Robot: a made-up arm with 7 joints.
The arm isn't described. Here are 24 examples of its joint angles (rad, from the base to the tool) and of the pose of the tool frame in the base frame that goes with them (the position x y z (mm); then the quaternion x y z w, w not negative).
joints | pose
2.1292 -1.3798 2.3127 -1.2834 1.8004 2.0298 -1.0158 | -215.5 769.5 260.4 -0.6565 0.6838 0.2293 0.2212
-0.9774 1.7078 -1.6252 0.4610 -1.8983 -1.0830 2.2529 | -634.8 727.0 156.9 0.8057 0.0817 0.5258 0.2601
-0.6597 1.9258 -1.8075 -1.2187 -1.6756 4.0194 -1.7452 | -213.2 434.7 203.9 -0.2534 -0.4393 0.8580 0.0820
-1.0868 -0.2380 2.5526 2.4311 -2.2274 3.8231 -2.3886 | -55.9 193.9 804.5 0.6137 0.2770 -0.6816 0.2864
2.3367 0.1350 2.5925 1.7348 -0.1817 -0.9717 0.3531 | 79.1 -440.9 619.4 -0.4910 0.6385 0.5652 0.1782
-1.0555 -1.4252 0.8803 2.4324 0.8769 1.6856 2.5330 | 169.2 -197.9 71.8 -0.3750 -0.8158 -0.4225 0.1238
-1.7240 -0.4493 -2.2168 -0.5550 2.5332 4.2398 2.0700 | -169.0 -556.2 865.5 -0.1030 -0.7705 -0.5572 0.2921
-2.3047 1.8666 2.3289 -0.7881 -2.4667 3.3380 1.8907 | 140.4 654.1 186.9 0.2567 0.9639 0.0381 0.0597
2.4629 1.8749 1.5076 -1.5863 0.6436 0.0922 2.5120 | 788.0 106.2 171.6 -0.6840 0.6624 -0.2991 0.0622
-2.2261 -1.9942 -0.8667 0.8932 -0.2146 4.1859 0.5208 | -609.1 -199.0 -37.2 0.4590 -0.0646 0.7235 0.5116
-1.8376 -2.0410 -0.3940 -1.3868 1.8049 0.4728 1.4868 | -83.8 -839.9 364.2 -0.2262 0.6083 -0.4092 0.6413
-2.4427 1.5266 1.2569 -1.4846 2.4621 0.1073 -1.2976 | 164.4 781.8 46.7 0.0650 -0.9144 0.2469 0.3141
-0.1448 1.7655 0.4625 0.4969 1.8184 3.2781 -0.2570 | -652.2 207.8 368.8 0.4225 0.1525 -0.2964 0.8428
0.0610 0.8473 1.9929 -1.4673 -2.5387 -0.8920 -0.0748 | -171.4 -531.2 636.6 -0.8220 0.1007 -0.1881 0.5280
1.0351 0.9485 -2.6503 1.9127 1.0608 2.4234 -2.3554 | -145.9 -454.9 297.9 0.8538 -0.3558 -0.1729 0.3385
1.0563 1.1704 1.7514 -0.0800 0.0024 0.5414 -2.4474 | -314.5 -849.6 806.3 -0.6469 -0.1902 0.7288 0.1188
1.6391 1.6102 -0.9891 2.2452 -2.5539 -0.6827 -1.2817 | 462.8 -326.3 679.9 0.6817 0.5071 -0.2005 0.4878
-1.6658 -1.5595 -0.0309 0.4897 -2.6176 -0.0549 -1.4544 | -18.4 -1020.5 154.3 -0.2553 -0.1759 0.9487 0.0614
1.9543 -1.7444 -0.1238 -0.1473 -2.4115 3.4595 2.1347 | -346.3 645.7 313.5 -0.0330 -0.9404 0.2827 0.1863
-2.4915 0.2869 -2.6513 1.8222 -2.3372 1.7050 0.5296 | -21.5 587.3 661.1 0.0990 0.8729 0.4736 0.0620
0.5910 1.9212 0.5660 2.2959 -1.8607 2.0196 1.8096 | -496.1 31.3 360.0 -0.1169 -0.4877 -0.8573 0.1163
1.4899 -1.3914 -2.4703 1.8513 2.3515 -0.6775 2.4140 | 572.1 271.0 625.9 -0.4292 0.7722 0.3350 0.3276
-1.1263 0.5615 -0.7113 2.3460 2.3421 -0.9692 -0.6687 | 2.4 -276.9 717.7 -0.2976 -0.2012 -0.7941 0.4902
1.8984 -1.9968 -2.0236 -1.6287 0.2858 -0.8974 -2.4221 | -482.7 365.8 -74.6 -0.7307 0.1492 -0.2111 0.6318
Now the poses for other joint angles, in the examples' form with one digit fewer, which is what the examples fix.
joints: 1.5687 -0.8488 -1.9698 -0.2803 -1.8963 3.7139 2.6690
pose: -95 598 701 0.568 0.735 0.244 0.277
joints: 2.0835 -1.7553 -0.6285 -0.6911 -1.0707 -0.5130 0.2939
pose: -491 732 511 0.583 0.425 0.672 0.164
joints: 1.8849 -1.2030 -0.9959 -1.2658 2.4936 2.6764 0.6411
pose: -339 583 586 -0.262 0.140 0.542 0.786
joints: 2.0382 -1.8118 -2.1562 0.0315 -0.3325 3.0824 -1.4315
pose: -334 646 170 0.941 0.098 -0.279 0.164
